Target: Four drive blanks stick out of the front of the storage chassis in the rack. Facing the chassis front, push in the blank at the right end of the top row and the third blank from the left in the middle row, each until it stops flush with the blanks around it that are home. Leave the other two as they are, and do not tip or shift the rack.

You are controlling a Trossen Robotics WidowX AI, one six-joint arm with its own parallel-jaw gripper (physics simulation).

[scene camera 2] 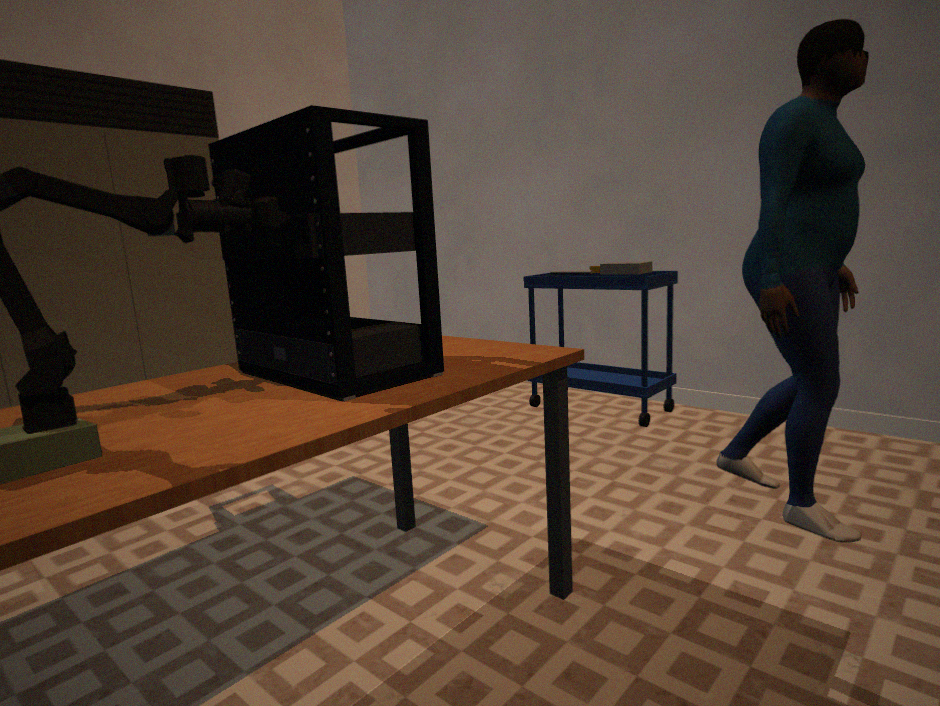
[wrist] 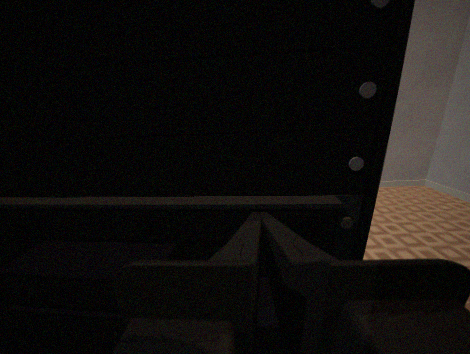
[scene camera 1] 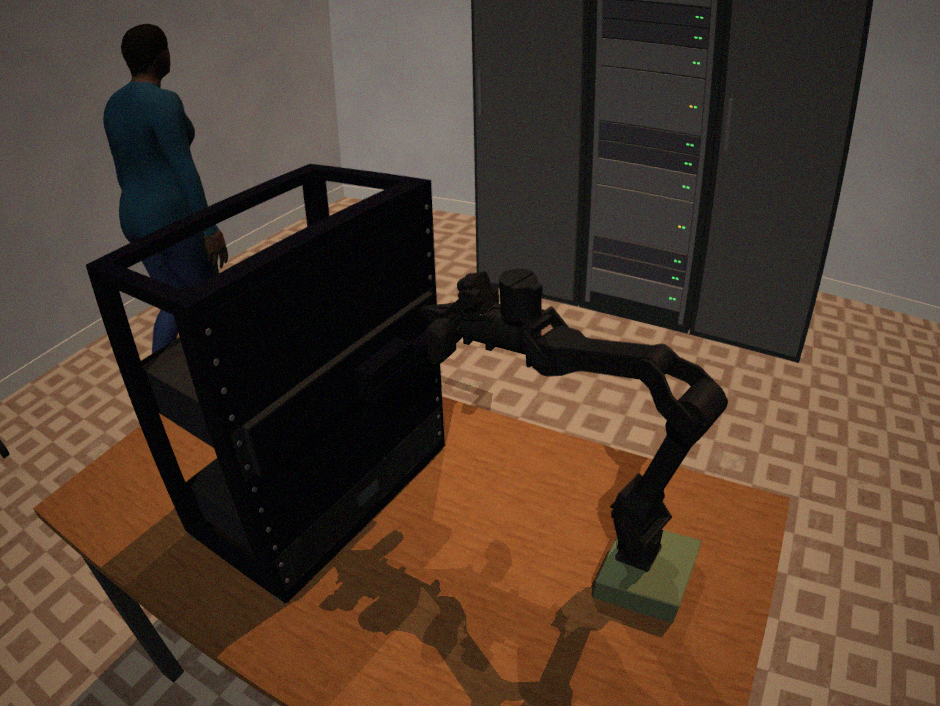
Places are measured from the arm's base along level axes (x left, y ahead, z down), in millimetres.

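Pixels of known places: gripper, fingertip midpoint: [scene camera 2: 289,216] [wrist: 258,219] [scene camera 1: 421,309]; arm's base at its link origin: [scene camera 2: 49,426] [scene camera 1: 638,552].
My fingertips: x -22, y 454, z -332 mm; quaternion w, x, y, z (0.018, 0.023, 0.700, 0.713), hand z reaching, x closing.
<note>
For each thing: its top centre in the pictures, then the offset to it from my fingertips. "spot": a spot on its surface instead. Level surfaces: height alone.
- black rack at its top centre: [scene camera 1: 265,217] [scene camera 2: 309,132] dx +172, dy +162, dz -202 mm
- faint block-like shape at its top centre: [wrist: 129,222] [scene camera 1: 363,348] [scene camera 2: 281,232] dx +114, dy +36, dz +27 mm
- wooden table at its surface level: dz +387 mm
- lower unit at a spot on its surface: [scene camera 1: 368,492] [scene camera 2: 279,353] spot: dx +168, dy +21, dz +307 mm
The black rack [scene camera 1: 132,364] [scene camera 2: 427,250] [wrist: 376,125] stands upright on the table. The storage chassis [scene camera 1: 341,354] [scene camera 2: 378,232] [wrist: 150,201] sits at mid height, its top edge a thin lighter strip. My gripper [scene camera 1: 427,310] [wrist: 259,219] is shut and empty. Its tips are at the right part of the chassis front, just below the top edge in the wrist view; contact cannot be told. A faint block-like shape [wrist: 100,250] shows left of the fingers. The front is too dark to tell the separate blanks or how far each sticks out, and the fingers hide part of it.
The rack stands on a wooden table [scene camera 1: 531,471] [scene camera 2: 250,425]; the arm's green base block [scene camera 1: 645,577] [scene camera 2: 53,452] is in front of it. A lower unit [scene camera 1: 368,492] [scene camera 2: 281,353] fills the rack's bottom. A person [scene camera 1: 151,151] [scene camera 2: 809,197] and a blue cart [scene camera 2: 600,281] are beyond the table.
</note>
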